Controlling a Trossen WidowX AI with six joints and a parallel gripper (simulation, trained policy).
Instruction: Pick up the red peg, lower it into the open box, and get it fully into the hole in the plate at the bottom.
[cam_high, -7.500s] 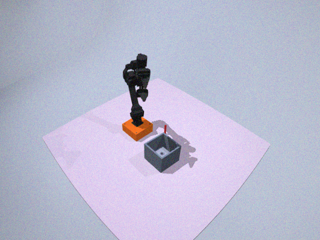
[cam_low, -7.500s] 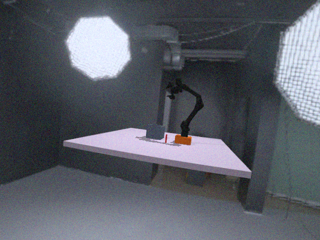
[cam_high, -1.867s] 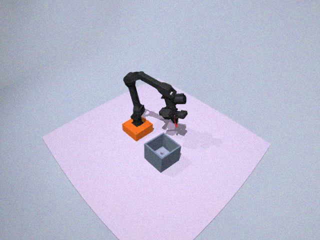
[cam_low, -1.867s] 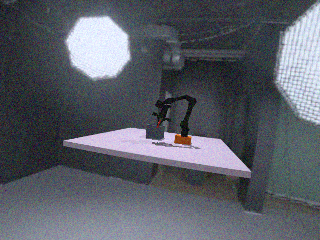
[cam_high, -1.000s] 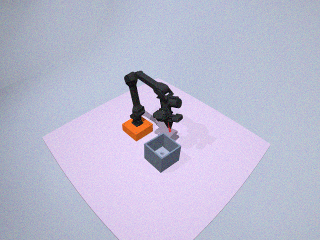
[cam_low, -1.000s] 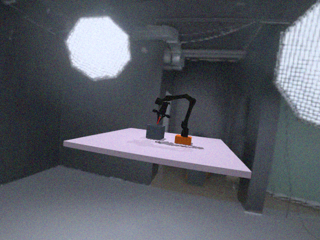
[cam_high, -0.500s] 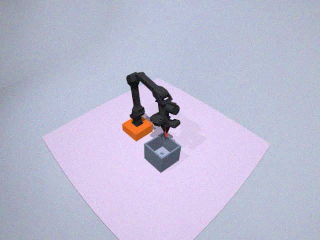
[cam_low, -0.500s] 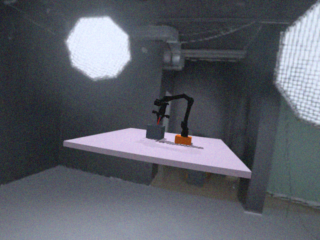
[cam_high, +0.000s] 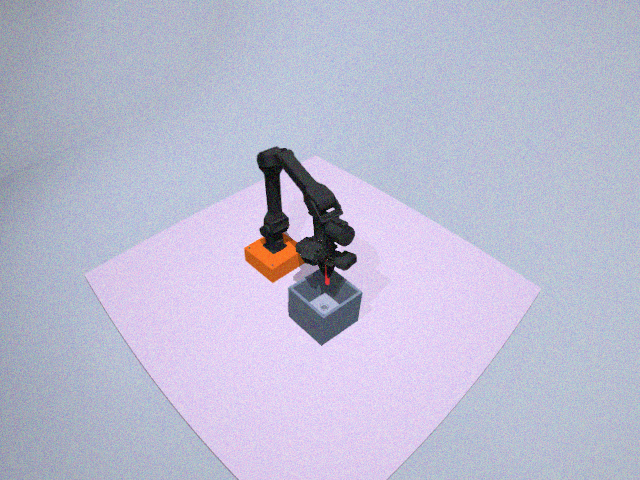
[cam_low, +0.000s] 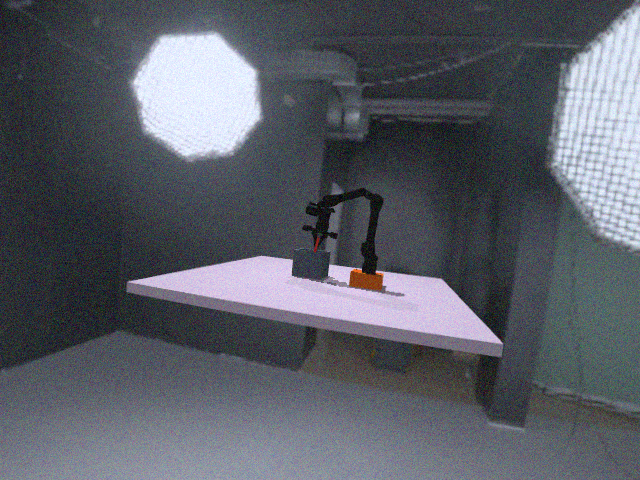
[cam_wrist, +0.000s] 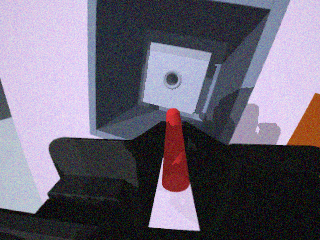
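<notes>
The light plate is 11 cm below my gripper tip, 3 cm to the right of it and 2 cm ahead of it. The rest, counted from my gripper tip: red peg 1 cm above.
</notes>
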